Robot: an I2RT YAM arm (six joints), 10 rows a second.
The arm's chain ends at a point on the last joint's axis. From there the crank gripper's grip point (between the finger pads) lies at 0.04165 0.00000 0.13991 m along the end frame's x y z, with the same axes.
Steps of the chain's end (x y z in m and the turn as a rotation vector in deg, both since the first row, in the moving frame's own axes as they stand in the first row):
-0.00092, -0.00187, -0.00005, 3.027, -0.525, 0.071
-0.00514, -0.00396, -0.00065, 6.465, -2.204, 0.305
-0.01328, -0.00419, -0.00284, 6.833, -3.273, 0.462
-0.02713, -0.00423, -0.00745, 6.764, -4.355, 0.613
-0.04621, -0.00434, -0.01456, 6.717, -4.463, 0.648
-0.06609, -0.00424, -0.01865, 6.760, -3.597, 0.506
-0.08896, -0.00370, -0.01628, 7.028, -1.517, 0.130
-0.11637, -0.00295, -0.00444, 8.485, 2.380, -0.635
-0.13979, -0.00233, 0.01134, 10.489, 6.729, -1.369
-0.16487, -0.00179, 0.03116, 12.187, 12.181, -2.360
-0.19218, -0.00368, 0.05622, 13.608, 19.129, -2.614
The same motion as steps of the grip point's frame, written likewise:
-0.00220, -0.00922, 0.00013, 3.027, -0.525, 0.071
-0.01050, -0.01959, -0.00003, 6.465, -2.204, 0.305
-0.02125, -0.02067, -0.00167, 6.833, -3.273, 0.462
-0.03776, -0.02049, -0.00565, 6.764, -4.355, 0.613
-0.05711, -0.02047, -0.01268, 6.717, -4.463, 0.648
-0.07486, -0.02052, -0.01727, 6.760, -3.597, 0.506
-0.09265, -0.02079, -0.01627, 7.028, -1.517, 0.130
-0.11073, -0.02395, -0.00785, 8.485, 2.380, -0.635
-0.12409, -0.02848, 0.00310, 10.489, 6.729, -1.369
-0.13716, -0.03246, 0.01598, 12.187, 12.181, -2.360
-0.14986, -0.03725, 0.03090, 13.608, 19.129, -2.614

